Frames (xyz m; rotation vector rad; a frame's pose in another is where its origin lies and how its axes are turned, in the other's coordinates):
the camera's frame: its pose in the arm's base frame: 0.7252 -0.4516 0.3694 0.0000 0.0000 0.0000
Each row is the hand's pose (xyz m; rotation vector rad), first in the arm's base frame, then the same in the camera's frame.
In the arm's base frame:
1: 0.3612 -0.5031 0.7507 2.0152 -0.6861 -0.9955
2: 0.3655 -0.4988 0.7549 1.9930 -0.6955 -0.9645
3: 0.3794 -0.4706 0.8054 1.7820 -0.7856 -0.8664
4: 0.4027 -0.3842 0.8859 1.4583 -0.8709 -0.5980
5: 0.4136 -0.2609 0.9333 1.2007 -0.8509 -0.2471
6: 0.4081 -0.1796 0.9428 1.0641 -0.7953 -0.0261
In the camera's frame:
1: -0.3640 -0.0515 0.3813 2.0152 -0.6861 -0.9955
2: -0.3597 -0.0472 0.3855 1.9930 -0.6955 -0.9645
3: -0.3458 -0.0190 0.4360 1.7820 -0.7856 -0.8664
4: -0.3225 0.0674 0.5165 1.4583 -0.8709 -0.5980
5: -0.3116 0.1907 0.5639 1.2007 -0.8509 -0.2471
6: -0.3171 0.2720 0.5734 1.0641 -0.7953 -0.0261

